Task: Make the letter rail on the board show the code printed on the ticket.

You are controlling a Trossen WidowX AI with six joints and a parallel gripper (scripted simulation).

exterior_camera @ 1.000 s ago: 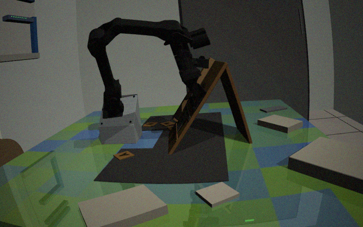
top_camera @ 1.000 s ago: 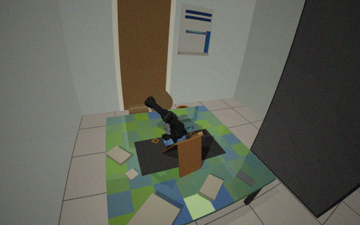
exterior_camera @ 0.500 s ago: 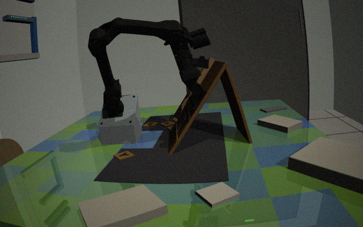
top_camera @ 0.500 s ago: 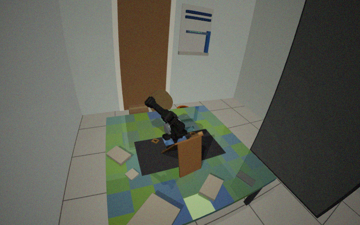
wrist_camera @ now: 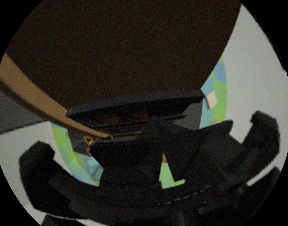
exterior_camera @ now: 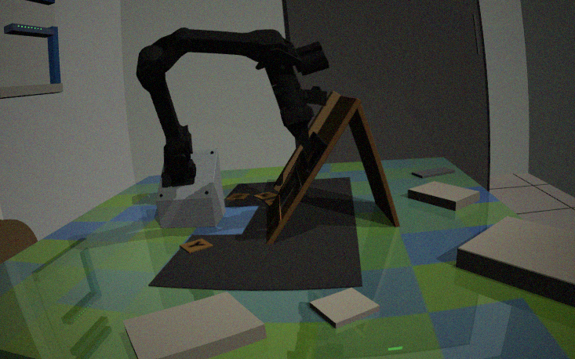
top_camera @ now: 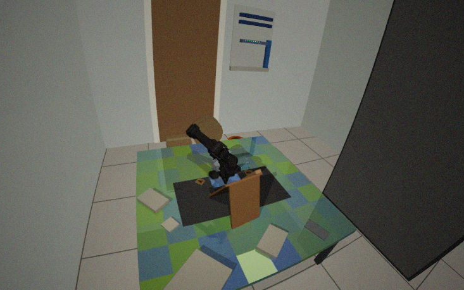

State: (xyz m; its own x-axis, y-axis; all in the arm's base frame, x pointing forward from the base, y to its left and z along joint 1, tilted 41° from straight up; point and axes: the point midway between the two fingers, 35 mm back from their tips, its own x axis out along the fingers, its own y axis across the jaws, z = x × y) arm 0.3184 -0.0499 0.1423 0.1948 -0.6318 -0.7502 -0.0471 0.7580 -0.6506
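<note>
My gripper tip is now 130 mm past the orange letter tile marked f, 310 mm to the right of it and 180 mm above it. Also, from my gripper tip: dark mat 120 mm behind, 110 mm to the left, 180 mm below; orange letter tile marked l 10 mm ahead, 90 mm to the left, 10 mm below; white ticket 50 mm behind, 40 mm to the left, 100 mm below.
</note>
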